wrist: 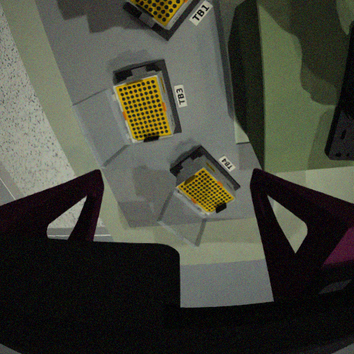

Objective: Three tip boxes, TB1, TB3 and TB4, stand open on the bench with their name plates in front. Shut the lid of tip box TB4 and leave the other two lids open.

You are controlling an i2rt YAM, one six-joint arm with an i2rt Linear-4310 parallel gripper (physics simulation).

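Tip box TB4 [206, 191] stands open in the wrist view, right of the middle, with yellow tips showing. Its clear lid [183, 219] hangs open on the lower left side, and its name plate [227, 163] is at the upper right. Tip box TB3 [144, 108] stands open above and to the left, its clear lid [101, 125] open to the left, its name plate [180, 95] on the right. Tip box TB1 [162, 10] shows in part at the top edge with its name plate [201, 12]; its lid is out of view. My gripper [176, 177] is open and empty, its fingers appearing either side of TB4, apart from it.
A green block-like surface [290, 125] with a dark side stands to the right of the boxes. A black object [341, 132] shows at the right edge. The grey mat [200, 120] lies under the boxes. A speckled surface [25, 100] lies beyond a pale edge at the left.
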